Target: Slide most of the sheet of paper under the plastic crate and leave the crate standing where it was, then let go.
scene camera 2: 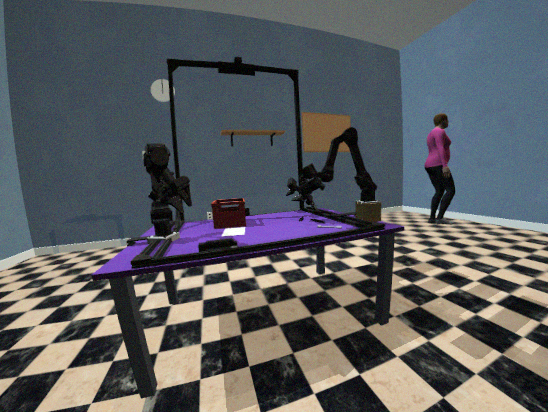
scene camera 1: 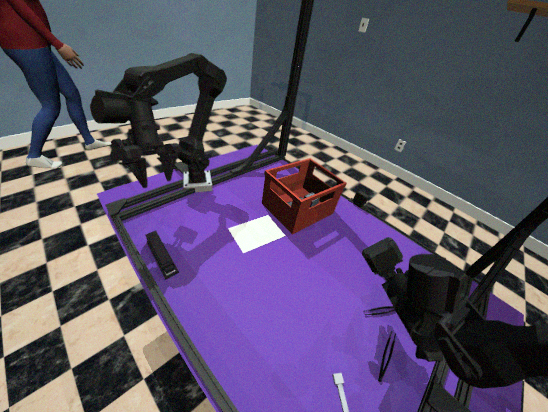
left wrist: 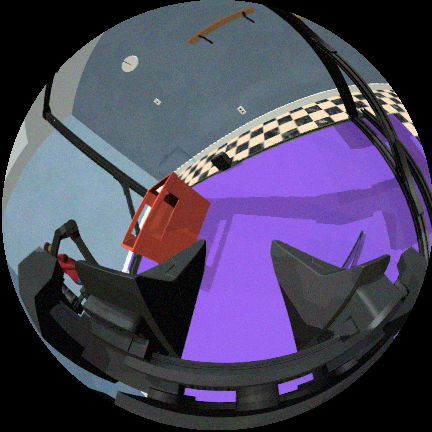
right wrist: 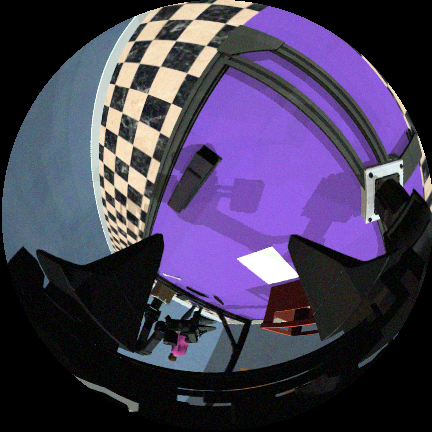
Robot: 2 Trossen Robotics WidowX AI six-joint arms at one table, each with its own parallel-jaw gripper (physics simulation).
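A white sheet of paper (scene camera 1: 256, 234) (scene camera 2: 233, 231) (right wrist: 270, 264) lies flat on the purple table. One edge is close beside the foot of the crate, and no part of it is seen to run under the crate. The red-brown plastic crate (scene camera 1: 315, 215) (scene camera 2: 229, 219) (left wrist: 190, 220) (right wrist: 282, 300) stands upright. My right gripper (scene camera 1: 157, 182) (right wrist: 228, 241) is wide open and empty, high above the frame rail at the left in scene camera 1, away from the paper. My left gripper (left wrist: 238, 246) is part open and empty, well away from the crate; its fingertips are hard to make out in scene camera 1.
A long black block (scene camera 1: 161, 254) (scene camera 2: 218, 245) (right wrist: 196, 177) lies left of the paper in scene camera 1. A white rod (scene camera 1: 341, 392) and two thin dark items (scene camera 1: 380, 312) (scene camera 1: 387, 355) lie lower right. A small black box (scene camera 1: 359, 199) (left wrist: 220, 161) is behind the crate. Dark rails border the table.
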